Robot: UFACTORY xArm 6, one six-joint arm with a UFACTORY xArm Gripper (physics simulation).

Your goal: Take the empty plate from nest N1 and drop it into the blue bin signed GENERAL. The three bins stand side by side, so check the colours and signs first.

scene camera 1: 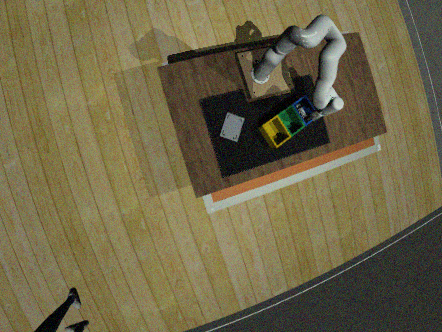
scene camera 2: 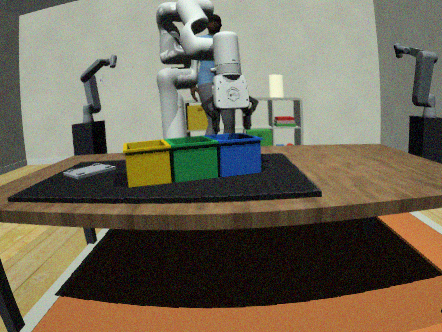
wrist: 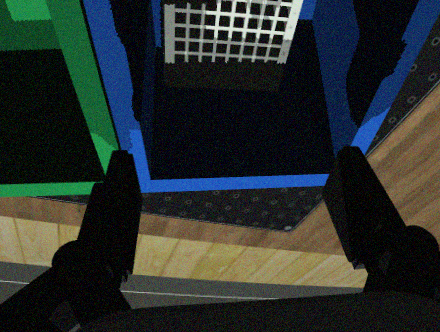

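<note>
The white gridded plate lies inside the blue bin, toward the top of the wrist view; its far part is cut off by the frame edge. My gripper is open above the blue bin's rim, its fingers wide apart with nothing between them. The blue bin stands at one end of the row, beside the green bin. No sign GENERAL is readable. No label marks nest N1 in these views.
The yellow bin is at the other end of the row. A flat light-grey holder lies on the black mat. The brown table carries the mat. A person stands behind the arm.
</note>
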